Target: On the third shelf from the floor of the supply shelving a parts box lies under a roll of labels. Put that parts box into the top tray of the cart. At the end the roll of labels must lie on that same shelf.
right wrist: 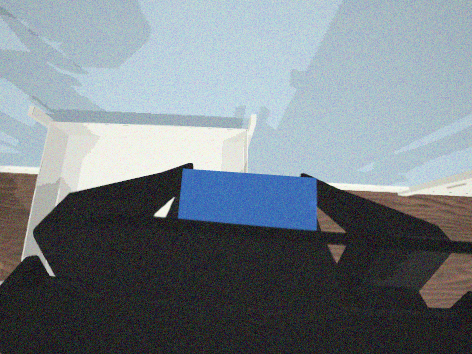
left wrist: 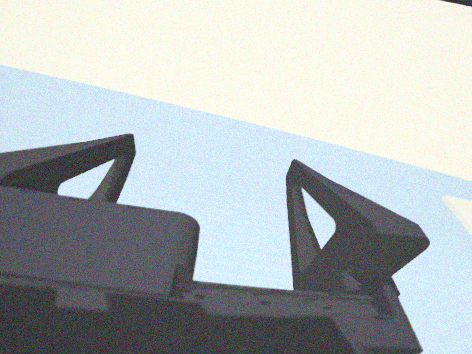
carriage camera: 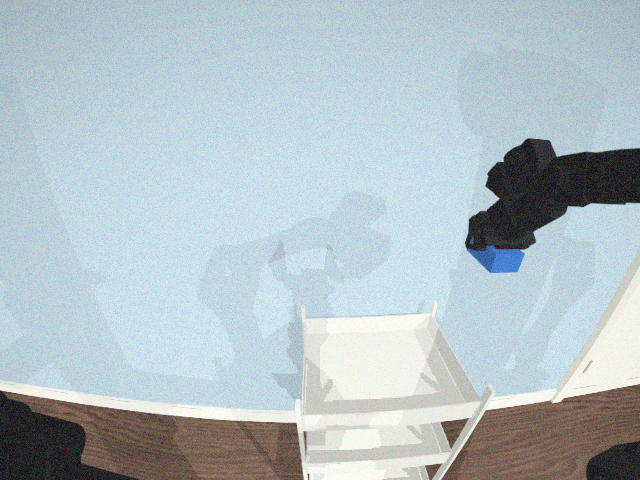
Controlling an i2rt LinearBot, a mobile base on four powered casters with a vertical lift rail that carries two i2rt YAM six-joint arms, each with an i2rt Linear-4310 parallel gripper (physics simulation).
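Places are measured from the left arm's base along level axes (x left, y ahead, z down), in centimetres.
Pixels of known places: left gripper, fingertip midpoint: (left wrist: 214, 155); right gripper, fingertip midpoint: (right wrist: 246, 178) (carriage camera: 479, 245).
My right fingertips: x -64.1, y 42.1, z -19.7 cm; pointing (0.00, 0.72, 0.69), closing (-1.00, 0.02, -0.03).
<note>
Ahead of a thing's pixels: the offset from my right fingertips to its top centre. "*": to the spot under its first point. Level surfaces: height alone.
My right gripper (carriage camera: 494, 249) (right wrist: 246, 178) is shut on the blue parts box {dx -0.2, dy -4.9, dz -3.0 cm} (carriage camera: 505, 259) (right wrist: 248, 199). In the carriage view it holds the box up in front of the wall, above and to the right of the white cart (carriage camera: 391, 412). The cart's top tray {dz +41.7 cm} (carriage camera: 369, 356) (right wrist: 150, 147) shows no object in its visible part; in the right wrist view it lies beyond and left of the box, partly hidden by a finger. My left gripper (left wrist: 214, 155) is open with nothing between its fingers. The supply shelving and the roll of labels do not show.
A light blue wall (carriage camera: 206, 129) (right wrist: 215, 50) stands behind the cart. A white door (carriage camera: 617, 335) is at the right edge. The cart's corner posts {* dx -5.0, dy -13.2, dz +47.6 cm} (carriage camera: 466, 428) rise above its tray rims. Brown wooden floor {dz +107.9 cm} (carriage camera: 217, 446) (right wrist: 400, 205) shows on both sides of the cart.
</note>
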